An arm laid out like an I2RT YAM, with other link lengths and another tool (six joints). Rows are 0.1 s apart.
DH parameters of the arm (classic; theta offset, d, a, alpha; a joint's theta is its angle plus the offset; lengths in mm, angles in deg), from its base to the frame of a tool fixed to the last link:
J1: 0 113.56 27.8 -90
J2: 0 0 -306.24 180
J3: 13.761 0 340.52 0
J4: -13.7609 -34.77 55.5 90
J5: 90 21.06 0 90
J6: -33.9 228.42 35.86 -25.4
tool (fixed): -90 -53.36 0 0
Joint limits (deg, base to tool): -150..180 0..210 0..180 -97..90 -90..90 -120..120
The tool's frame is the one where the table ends.
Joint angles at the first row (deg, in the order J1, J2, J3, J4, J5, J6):
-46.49 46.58 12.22 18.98 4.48 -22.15
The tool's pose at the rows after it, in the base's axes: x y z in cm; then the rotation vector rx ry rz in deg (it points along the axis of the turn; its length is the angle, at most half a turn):
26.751, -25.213, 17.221, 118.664, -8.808, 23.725
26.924, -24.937, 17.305, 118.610, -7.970, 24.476
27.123, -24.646, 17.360, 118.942, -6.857, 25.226
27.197, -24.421, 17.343, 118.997, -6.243, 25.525
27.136, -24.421, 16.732, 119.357, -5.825, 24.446
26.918, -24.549, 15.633, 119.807, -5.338, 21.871
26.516, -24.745, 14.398, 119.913, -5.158, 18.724
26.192, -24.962, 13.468, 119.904, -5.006, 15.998
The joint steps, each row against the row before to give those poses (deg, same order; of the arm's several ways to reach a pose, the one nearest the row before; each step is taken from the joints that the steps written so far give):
0.00 -0.26 -0.44 0.09 -0.17 -0.35
0.08 -0.44 -0.18 0.00 -0.79 -0.17
-0.08 -0.52 0.00 -0.61 -1.23 -0.18
0.09 -0.45 -0.17 -0.27 -0.44 -0.18
-0.01 0.52 -0.36 0.09 0.26 -0.52
0.00 1.15 -0.52 0.18 1.05 -1.14
0.00 1.32 -0.79 0.70 1.67 -1.32
0.00 1.32 -0.44 0.61 1.49 -1.15

